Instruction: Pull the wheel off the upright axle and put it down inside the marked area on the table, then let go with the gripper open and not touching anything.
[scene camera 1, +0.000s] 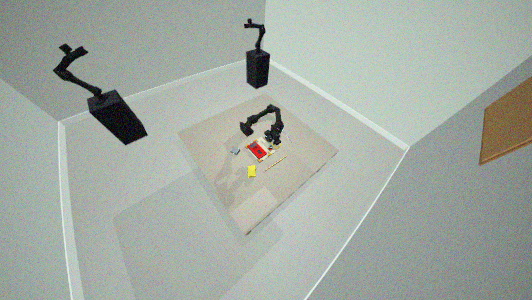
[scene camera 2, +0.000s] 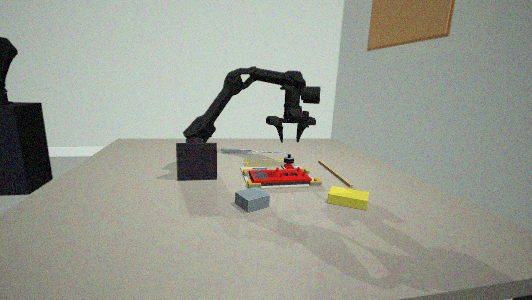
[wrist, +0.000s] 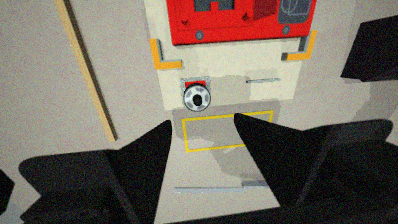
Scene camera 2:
my gripper
red plate
yellow block
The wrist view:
my gripper
